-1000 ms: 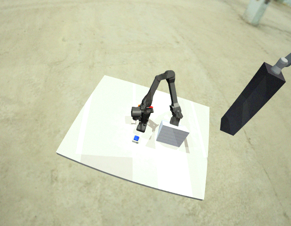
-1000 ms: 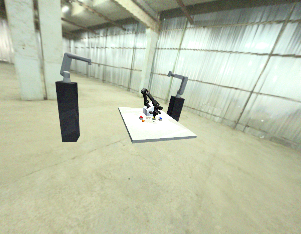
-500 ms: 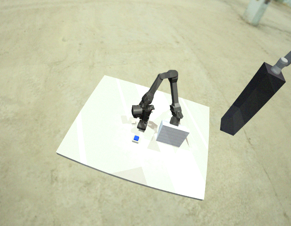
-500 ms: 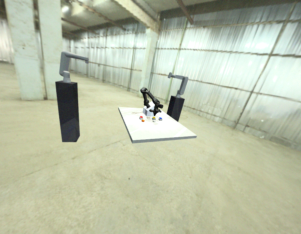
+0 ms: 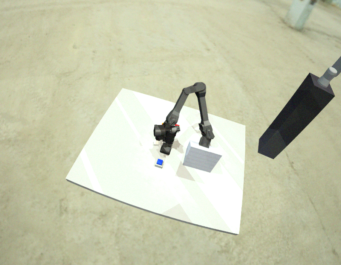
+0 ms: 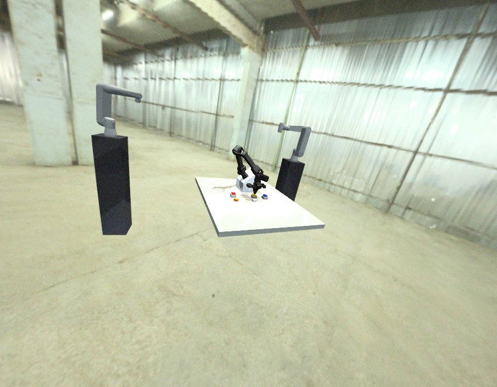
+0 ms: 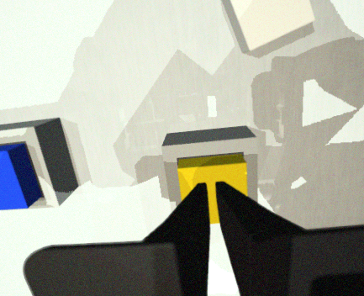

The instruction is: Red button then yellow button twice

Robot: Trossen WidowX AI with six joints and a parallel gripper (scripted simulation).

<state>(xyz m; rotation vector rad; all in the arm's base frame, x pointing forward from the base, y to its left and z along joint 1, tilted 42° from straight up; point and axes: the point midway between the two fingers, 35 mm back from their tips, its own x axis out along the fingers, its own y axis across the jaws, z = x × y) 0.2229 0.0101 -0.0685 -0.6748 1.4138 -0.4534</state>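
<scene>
Right now the blue button is 110 mm to the left of my gripper tip and 10 mm below it. From my gripper tip the other things lie so: orange block: 90 mm ahead, 200 mm to the right, 30 mm below; then white block: 80 mm ahead, 20 mm to the right, 30 mm below; then yellow button: 10 mm below.
</scene>
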